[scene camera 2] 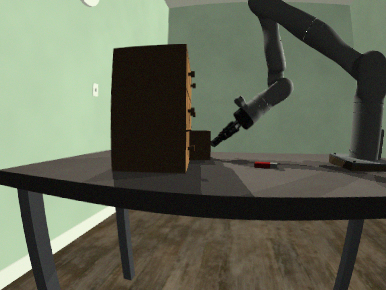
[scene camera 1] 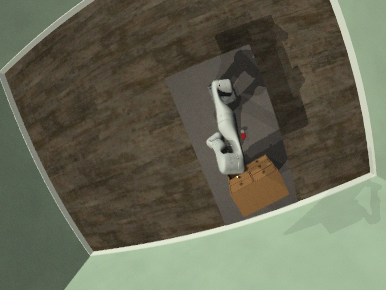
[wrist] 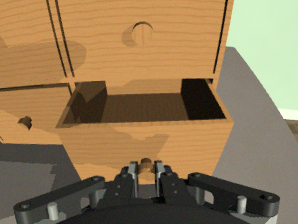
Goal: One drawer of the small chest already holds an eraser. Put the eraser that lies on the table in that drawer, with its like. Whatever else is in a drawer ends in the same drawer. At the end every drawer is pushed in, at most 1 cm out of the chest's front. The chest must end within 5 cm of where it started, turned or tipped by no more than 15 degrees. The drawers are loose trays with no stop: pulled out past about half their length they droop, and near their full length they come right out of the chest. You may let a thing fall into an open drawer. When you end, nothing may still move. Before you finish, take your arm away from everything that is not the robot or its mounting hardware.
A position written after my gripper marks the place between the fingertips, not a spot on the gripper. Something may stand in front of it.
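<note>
Scene camera 1 shows a wooden chest (scene camera 1: 271, 188), and scene camera 2 shows the wooden chest (scene camera 2: 148, 90) too. Then there's my gripper (wrist: 146, 171), along with a drawer (wrist: 183, 122).
</note>
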